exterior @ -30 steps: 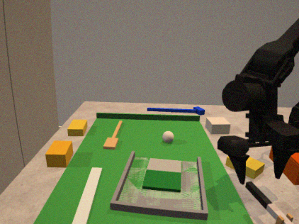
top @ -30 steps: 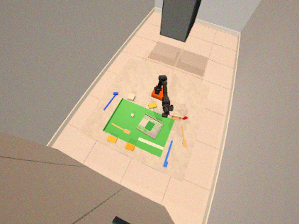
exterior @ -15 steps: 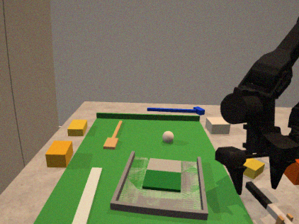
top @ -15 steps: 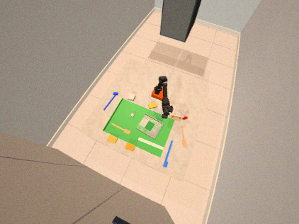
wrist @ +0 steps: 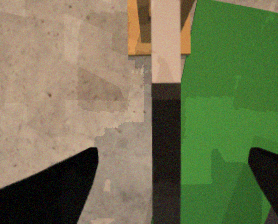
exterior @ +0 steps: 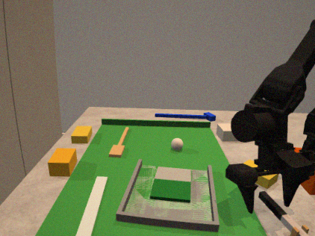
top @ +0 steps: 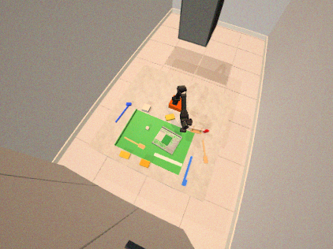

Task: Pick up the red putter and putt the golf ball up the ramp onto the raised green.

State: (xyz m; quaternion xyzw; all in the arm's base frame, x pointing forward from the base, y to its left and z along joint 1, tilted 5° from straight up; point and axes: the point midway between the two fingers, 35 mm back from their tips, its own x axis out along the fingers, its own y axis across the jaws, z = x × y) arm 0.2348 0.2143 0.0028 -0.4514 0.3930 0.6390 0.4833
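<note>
The red putter is 30 mm behind my gripper tip, 110 mm to the left of it and 10 mm above it. The rest, counted from my gripper tip: white bar 390 mm ahead, 30 mm to the right, 50 mm below; white golf ball 180 mm ahead, 370 mm to the right, 30 mm below; blue putter 110 mm ahead, 730 mm to the right, 40 mm below.
</note>
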